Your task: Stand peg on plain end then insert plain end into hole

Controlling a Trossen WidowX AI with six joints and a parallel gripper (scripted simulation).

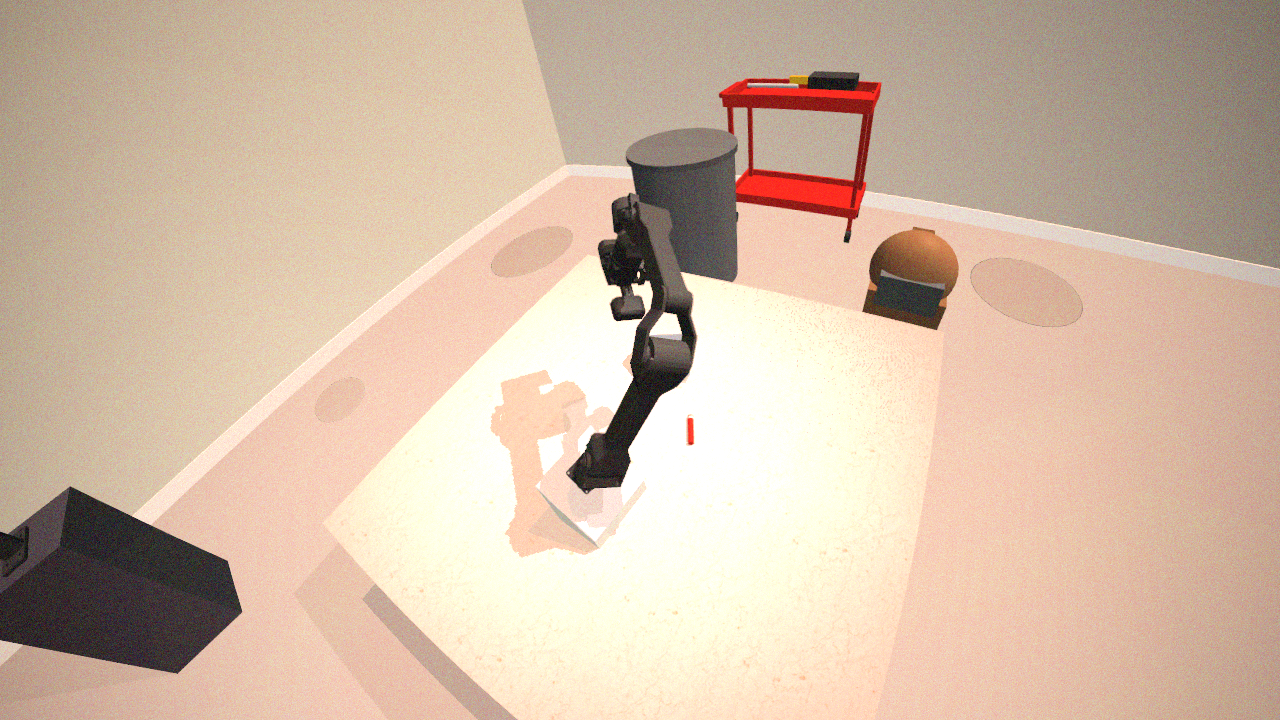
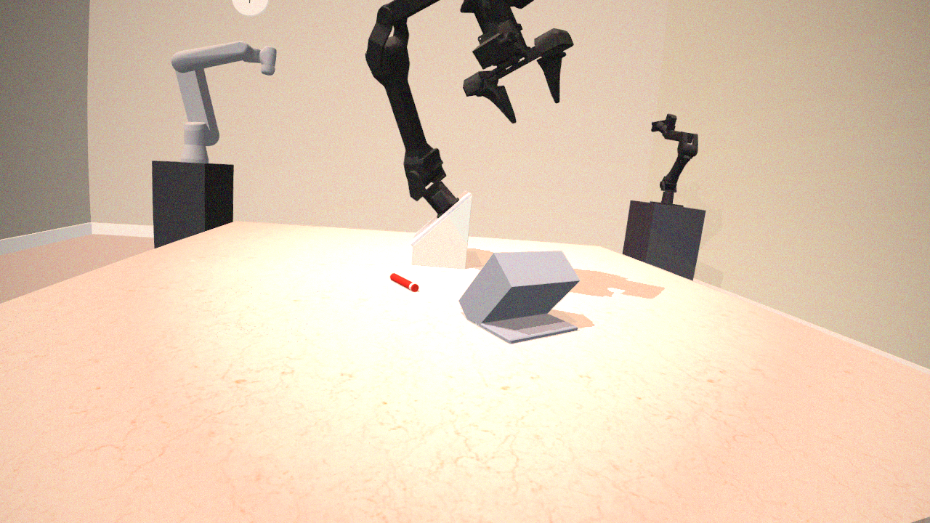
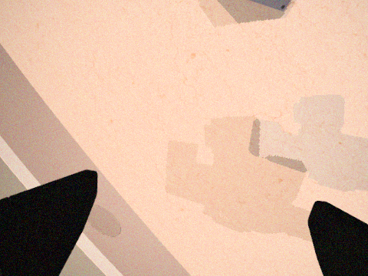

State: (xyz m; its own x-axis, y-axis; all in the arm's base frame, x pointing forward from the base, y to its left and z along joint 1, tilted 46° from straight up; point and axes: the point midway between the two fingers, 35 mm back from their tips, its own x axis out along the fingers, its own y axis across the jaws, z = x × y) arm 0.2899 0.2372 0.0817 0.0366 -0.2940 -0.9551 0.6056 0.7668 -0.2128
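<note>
The red peg is 2 cm behind my gripper tip, 18 cm to the right of it and 31 cm below it. From my gripper tip the other things lie so: grey sloped panel 12 cm ahead, 2 cm to the right, 27 cm below.
</note>
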